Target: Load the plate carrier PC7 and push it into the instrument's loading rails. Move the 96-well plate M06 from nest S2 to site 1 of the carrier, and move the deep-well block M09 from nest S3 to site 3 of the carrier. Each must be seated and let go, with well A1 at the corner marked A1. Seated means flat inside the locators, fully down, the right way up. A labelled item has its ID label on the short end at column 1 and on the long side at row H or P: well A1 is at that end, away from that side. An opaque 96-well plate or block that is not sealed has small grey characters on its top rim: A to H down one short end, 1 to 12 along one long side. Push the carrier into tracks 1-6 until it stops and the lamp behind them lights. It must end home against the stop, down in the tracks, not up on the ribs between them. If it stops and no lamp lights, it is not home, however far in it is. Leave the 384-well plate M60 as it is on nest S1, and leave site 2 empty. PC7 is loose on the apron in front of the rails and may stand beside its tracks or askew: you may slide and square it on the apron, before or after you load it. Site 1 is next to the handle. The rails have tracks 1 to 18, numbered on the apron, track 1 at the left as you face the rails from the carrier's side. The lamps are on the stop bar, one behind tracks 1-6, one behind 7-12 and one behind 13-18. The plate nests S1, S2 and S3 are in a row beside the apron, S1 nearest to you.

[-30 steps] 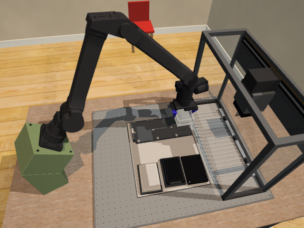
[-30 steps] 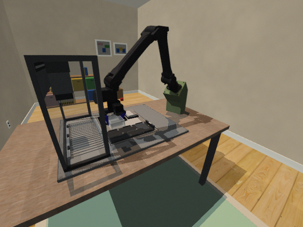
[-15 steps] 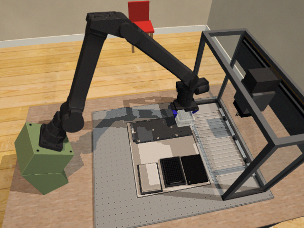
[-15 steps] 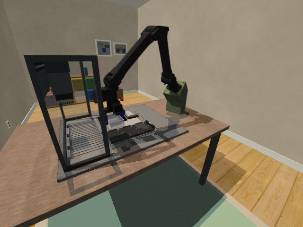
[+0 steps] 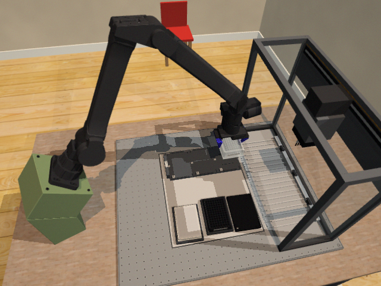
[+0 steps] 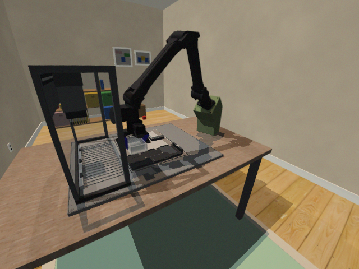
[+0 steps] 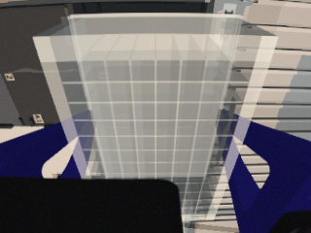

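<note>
Now: hand 100 mm past the nest S2, 260 mm to the left of it and 100 mm above it. The rest, counted from my hand: clear 96-well plate M06: right at my hand; then nest S3: 10 mm ahead, 260 mm to the right, 100 mm below; then dark carrier PC7: 110 mm behind, 10 mm to the right, 90 mm below.
</note>
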